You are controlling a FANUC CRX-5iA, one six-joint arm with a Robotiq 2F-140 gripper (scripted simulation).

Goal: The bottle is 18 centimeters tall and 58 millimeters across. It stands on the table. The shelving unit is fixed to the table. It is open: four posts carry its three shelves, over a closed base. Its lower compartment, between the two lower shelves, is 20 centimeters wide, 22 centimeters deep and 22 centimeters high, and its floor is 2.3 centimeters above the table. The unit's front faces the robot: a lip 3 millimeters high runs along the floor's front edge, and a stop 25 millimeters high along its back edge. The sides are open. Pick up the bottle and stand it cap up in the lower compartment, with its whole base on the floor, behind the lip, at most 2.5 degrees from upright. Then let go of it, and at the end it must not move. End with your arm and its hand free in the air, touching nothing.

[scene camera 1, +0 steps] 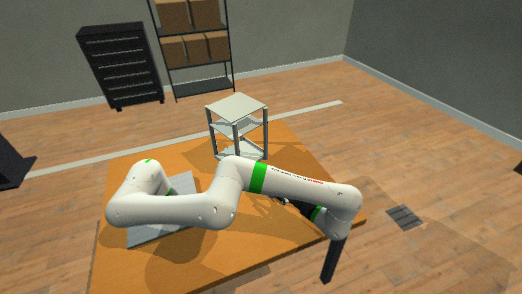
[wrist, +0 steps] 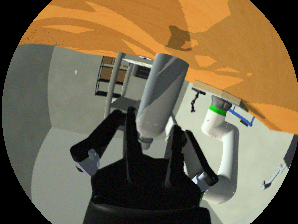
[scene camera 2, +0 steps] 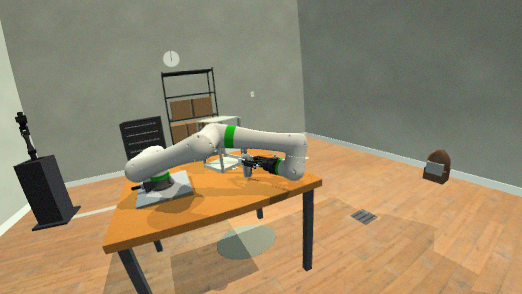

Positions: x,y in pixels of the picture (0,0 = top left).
Scene:
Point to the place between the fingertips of my gripper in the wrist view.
153,110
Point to a shelving unit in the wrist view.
122,103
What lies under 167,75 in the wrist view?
A grey bottle.

